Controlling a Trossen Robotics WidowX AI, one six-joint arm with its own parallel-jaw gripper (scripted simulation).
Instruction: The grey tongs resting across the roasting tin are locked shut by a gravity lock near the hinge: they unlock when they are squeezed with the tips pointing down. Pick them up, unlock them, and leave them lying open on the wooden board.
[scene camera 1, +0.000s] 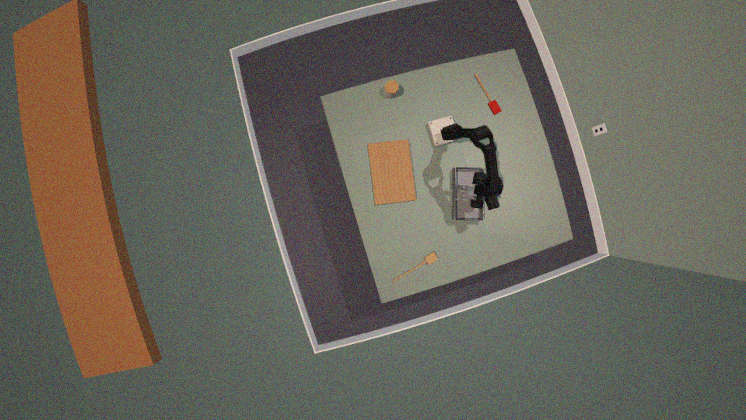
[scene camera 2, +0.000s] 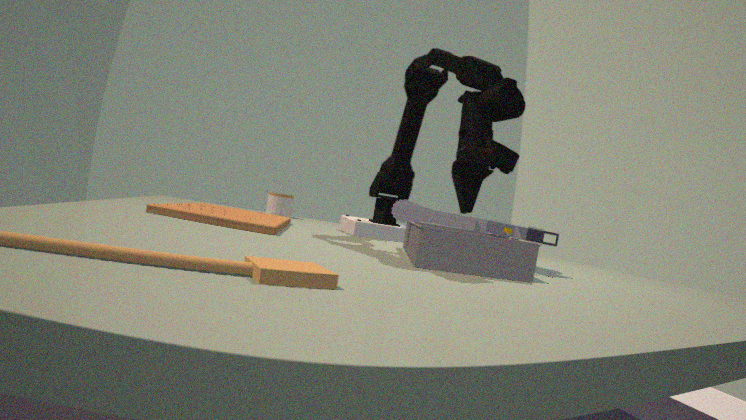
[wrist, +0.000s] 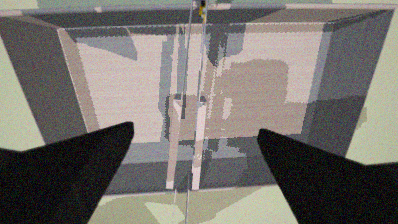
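Grey roasting tin, same spot: (scene camera 2: 434, 247) and (wrist: 323, 149). Wooden board, one spot again: (scene camera 1: 391, 165) same as (scene camera 2: 232, 211).
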